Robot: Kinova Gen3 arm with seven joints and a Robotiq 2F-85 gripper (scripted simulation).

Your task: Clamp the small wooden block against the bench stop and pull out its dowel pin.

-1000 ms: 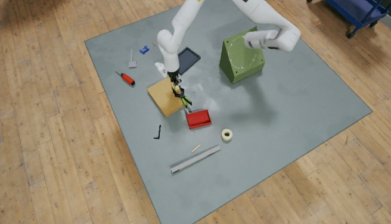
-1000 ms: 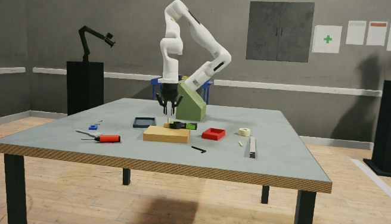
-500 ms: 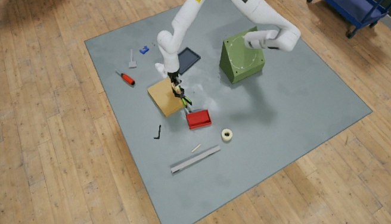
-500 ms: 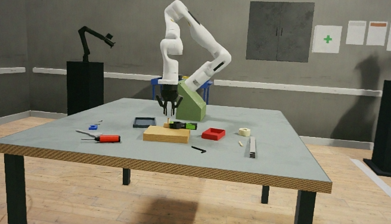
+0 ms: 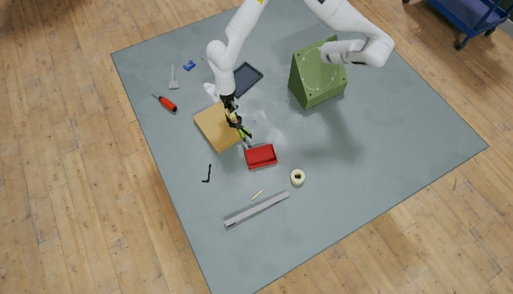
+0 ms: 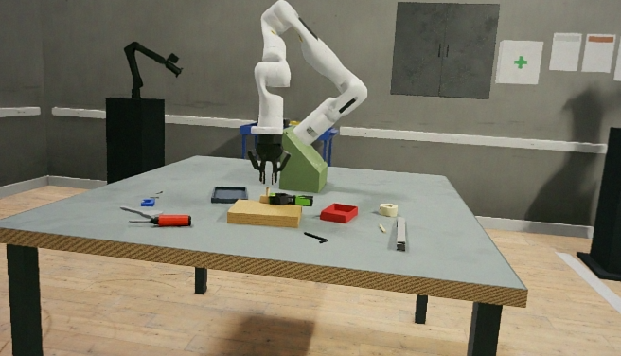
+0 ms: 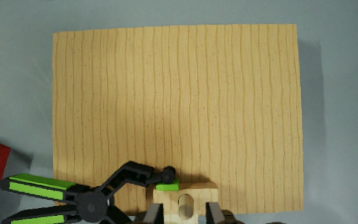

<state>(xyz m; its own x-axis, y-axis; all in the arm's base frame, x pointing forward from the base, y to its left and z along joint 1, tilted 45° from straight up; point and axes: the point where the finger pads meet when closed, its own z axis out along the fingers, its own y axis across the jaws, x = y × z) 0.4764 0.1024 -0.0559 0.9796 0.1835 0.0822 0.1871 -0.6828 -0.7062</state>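
Now: the dowel pin 5 cm below my hand. Round my hand: small wooden block 7 cm below; bench board 5 cm ahead, 2 cm to the left, 8 cm below; red tray 5 cm behind, 22 cm to the left, 10 cm below.
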